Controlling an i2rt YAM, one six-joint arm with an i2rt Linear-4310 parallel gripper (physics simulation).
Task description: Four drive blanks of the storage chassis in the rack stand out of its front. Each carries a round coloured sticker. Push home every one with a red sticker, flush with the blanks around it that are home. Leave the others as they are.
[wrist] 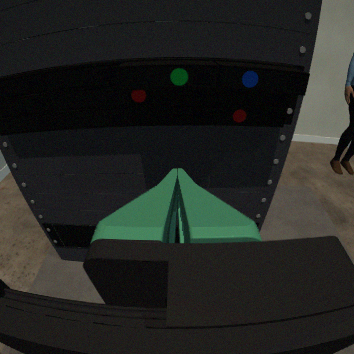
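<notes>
The storage chassis [60, 102] is a very dark band across the front of the rack. A green sticker [179, 77] and a blue sticker [250, 79] sit in its upper part, the blue one to the right. One red sticker [138, 95] is lower and left of the green one. Another red sticker [239, 116] is lower, just below and left of the blue one. The edges of the blanks are too dark to tell how far each stands out. My gripper [176, 176] is shut and empty, with its green fingertips below the stickers in the view, apart from them.
The dark rack [160, 42] fills most of the view, with riveted posts [276, 161] at its sides. Lower panels [80, 175] show beneath the chassis. A person [348, 105] stands at the far right, before a pale wall [327, 65]. Brown floor [310, 160] shows beside the rack.
</notes>
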